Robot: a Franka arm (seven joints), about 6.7 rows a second.
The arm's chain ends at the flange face. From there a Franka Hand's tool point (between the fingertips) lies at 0.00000 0.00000 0.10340 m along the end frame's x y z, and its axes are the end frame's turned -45 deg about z.
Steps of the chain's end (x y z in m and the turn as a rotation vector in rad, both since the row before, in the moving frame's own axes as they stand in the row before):
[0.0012 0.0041 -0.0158 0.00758 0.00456 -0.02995]
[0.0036 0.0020 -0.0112 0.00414 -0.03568 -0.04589]
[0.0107 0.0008 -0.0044 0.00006 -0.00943 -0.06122]
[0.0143 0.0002 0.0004 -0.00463 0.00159 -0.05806]
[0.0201 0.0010 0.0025 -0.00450 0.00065 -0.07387]
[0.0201 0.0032 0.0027 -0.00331 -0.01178 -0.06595]
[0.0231 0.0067 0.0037 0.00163 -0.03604 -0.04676]
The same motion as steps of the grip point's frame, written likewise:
[-0.0012 0.0035 -0.0158 0.00214 0.00858 -0.02995]
[-0.0012 0.0011 -0.0113 0.02816 -0.02230 -0.04589]
[0.0063 0.0075 -0.0044 0.00671 -0.00663 -0.06122]
[0.0098 0.0107 0.0004 -0.00440 -0.00215 -0.05806]
[0.0132 0.0153 0.0025 -0.00364 -0.00272 -0.07387]
[0.0108 0.0159 0.0027 0.00599 -0.01067 -0.06595]
[0.0090 0.0184 0.0036 0.02664 -0.02433 -0.04676]

